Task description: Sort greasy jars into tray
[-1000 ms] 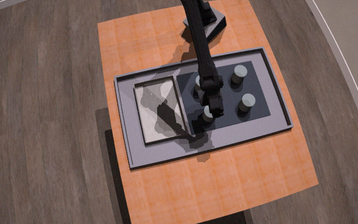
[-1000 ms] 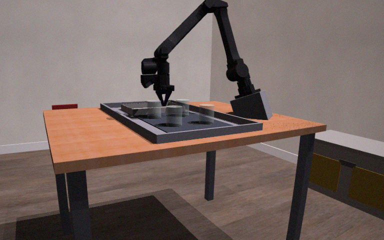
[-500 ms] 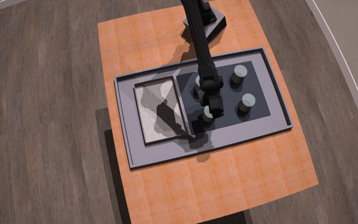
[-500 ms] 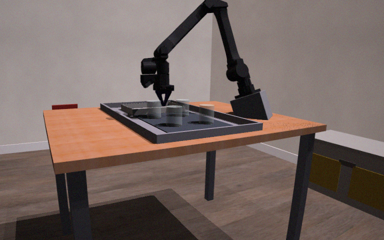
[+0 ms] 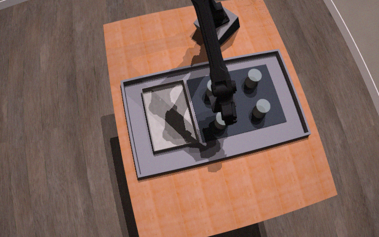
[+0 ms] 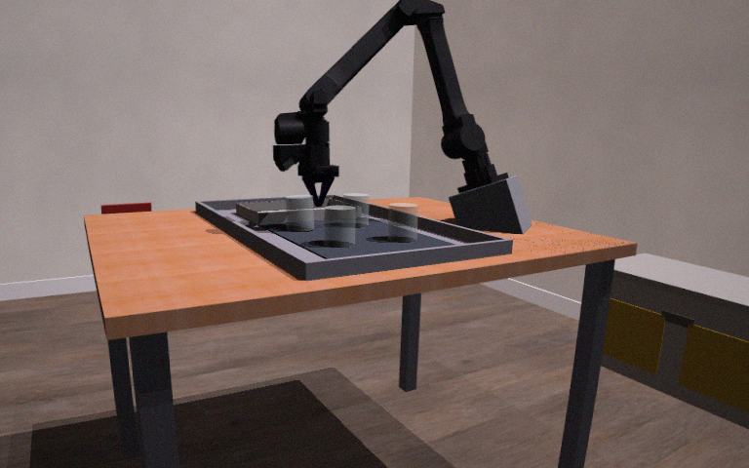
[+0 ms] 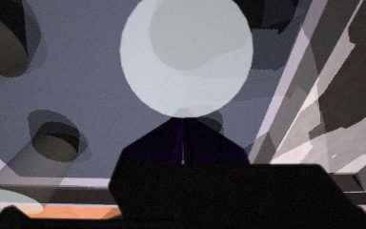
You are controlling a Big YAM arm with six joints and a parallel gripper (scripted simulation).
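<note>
Right now my hand is 20 mm past the rimmed steel top and 70 mm above it. From my hand the other things lie so: dark drying mat 20 mm behind, 110 mm to the left, 60 mm below; then pale tray 80 mm behind, 210 mm to the right, 60 mm below.
</note>
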